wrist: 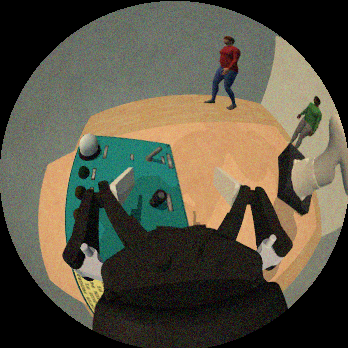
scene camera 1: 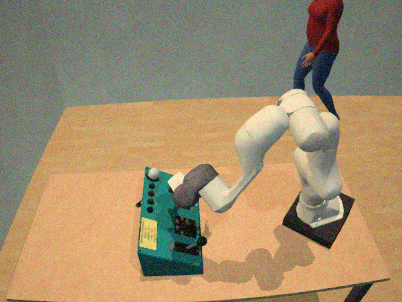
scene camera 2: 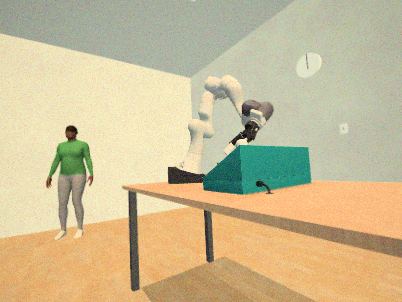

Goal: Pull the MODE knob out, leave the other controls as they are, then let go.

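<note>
The teal control panel (scene camera 1: 170, 266) (scene camera 2: 275, 165) (wrist: 120, 145) stands on the table. A black cylindrical knob (wrist: 158, 198) stands up from its sloped face beside a small label. The labels are too blurred to read, so I cannot tell which control is MODE. Several dark round knobs (scene camera 1: 151, 193) (wrist: 83, 172) run in a row along the panel's upper edge, partly hidden by a finger in the wrist view. My gripper (scene camera 2: 236, 145) (wrist: 173, 175) is open and empty above the panel. In the wrist view its left fingertip overlaps the panel and its right fingertip overlaps the table.
A white ball (scene camera 1: 153, 174) (wrist: 89, 146) sits at the panel's corner. A small lever (wrist: 155, 154), a black switch block (scene camera 1: 185, 226), a black-ended lever (scene camera 1: 201, 241) and a yellow label (scene camera 1: 148, 233) are on its face. A curved black lever (scene camera 2: 265, 186) is behind the panel. Two people stand beyond the table.
</note>
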